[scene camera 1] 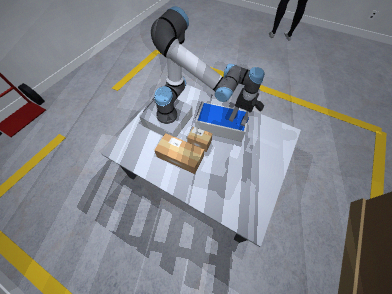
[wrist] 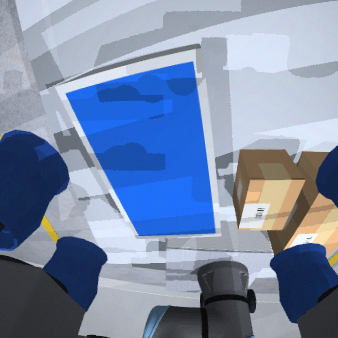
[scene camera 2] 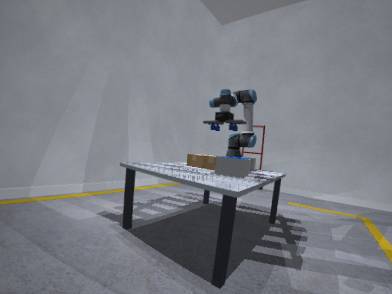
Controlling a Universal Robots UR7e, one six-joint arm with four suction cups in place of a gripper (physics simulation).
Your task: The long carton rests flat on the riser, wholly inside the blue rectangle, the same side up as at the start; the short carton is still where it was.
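Places are measured from the arm's base along level axes (x ahead, y left, z up), in metres.
Pixels of known places: end effector, tool point: (scene camera 1: 243, 110) (wrist: 188, 224) (scene camera 2: 224, 130); arm's base, origin of the base link: (scene camera 1: 167, 115) (wrist: 221, 272).
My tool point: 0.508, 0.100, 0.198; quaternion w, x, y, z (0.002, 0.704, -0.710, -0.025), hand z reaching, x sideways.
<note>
For each thing: its top centre in the pictures, then the offset to it from my tool point, as dx, dy, dz. Level surfaces: height alone.
- long carton, middle of its top: (wrist: 325, 230) (scene camera 1: 179, 149) (scene camera 2: 203, 155) -0.292, -0.317, -0.203
- short carton, middle of its top: (wrist: 268, 207) (scene camera 1: 200, 135) (scene camera 2: 215, 156) -0.215, -0.155, -0.203
- grey riser, middle of its top: (wrist: 155, 178) (scene camera 1: 222, 116) (scene camera 2: 235, 157) -0.130, +0.060, -0.186
- table, its level: dz -0.307
The long carton (scene camera 1: 179, 153) (scene camera 2: 196, 160) (wrist: 320, 216) lies flat on the table, label up, partly hidden by blue cups in the wrist view. The short carton (scene camera 1: 200, 138) (scene camera 2: 212, 162) (wrist: 267, 200) stands close beside it, between it and the riser. The grey riser (scene camera 1: 220, 132) (scene camera 2: 231, 167) (wrist: 211, 150) stands on the table with the blue rectangle (scene camera 1: 214, 114) (scene camera 2: 239, 158) (wrist: 155, 175) on its top; no carton is on it. My gripper (scene camera 1: 239, 116) (scene camera 2: 224, 128) (wrist: 185, 222) hangs roughly level, high above the riser's area. Its suction cups are open and hold nothing.
The arm's base stands on a grey plinth (scene camera 1: 150, 122) beside the riser on the table (scene camera 1: 280, 145) (scene camera 2: 165, 172). A red hand truck (scene camera 1: 22, 119) (scene camera 2: 263, 145) stands on the floor. A person's legs (scene camera 1: 290, 20) show at the back, and a brown box (scene camera 1: 375, 250) at the right.
</note>
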